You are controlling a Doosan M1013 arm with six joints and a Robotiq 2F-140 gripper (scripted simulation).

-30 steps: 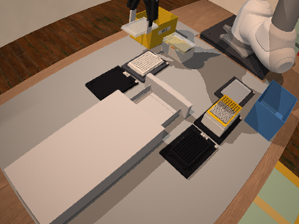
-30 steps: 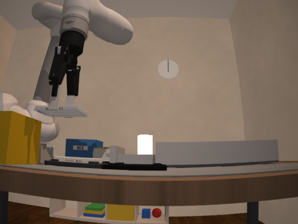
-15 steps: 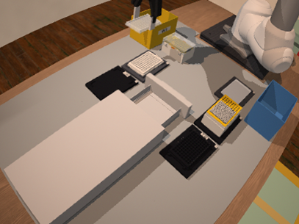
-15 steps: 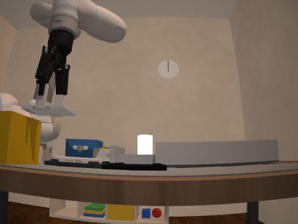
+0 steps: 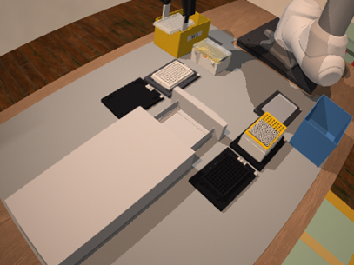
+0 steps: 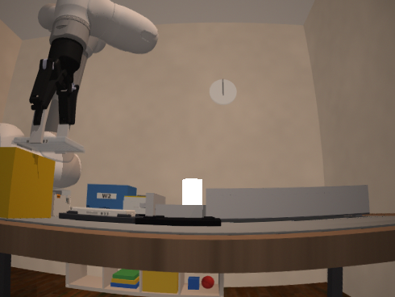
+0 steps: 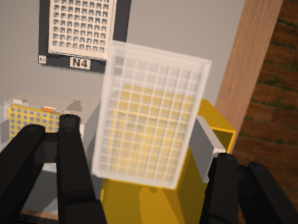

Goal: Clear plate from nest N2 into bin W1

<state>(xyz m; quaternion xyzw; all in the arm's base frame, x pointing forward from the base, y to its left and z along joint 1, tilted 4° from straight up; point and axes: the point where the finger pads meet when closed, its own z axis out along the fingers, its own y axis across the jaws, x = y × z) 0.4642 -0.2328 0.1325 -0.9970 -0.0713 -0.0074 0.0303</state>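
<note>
The yellow bin W1 lies 13 cm below my hand, 8 cm behind it and 4 cm to the right of it. Round my hand: white plate: 15 cm below, 11 cm to the left, 8 cm ahead; then black nest N2: 25 cm ahead, 16 cm below, 13 cm to the left; then clear plate: 2 cm below.
</note>
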